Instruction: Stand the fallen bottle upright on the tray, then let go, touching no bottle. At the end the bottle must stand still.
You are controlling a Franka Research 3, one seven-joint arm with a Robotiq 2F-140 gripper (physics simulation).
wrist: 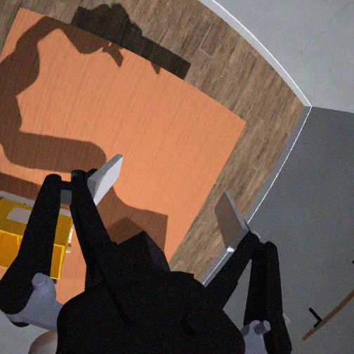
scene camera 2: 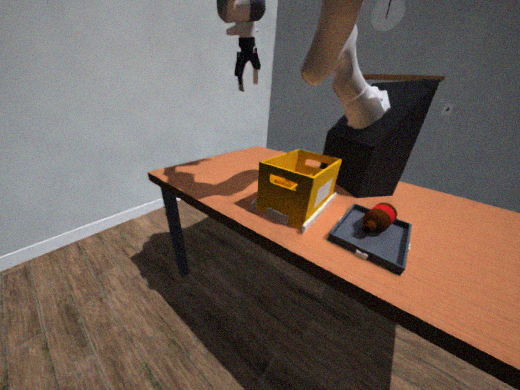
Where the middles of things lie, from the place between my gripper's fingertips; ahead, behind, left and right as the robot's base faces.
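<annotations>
Relative to the brown bottle (scene camera 2: pixel 380 217), my hand is far above it, far to the right of it and far short of it.
</annotations>
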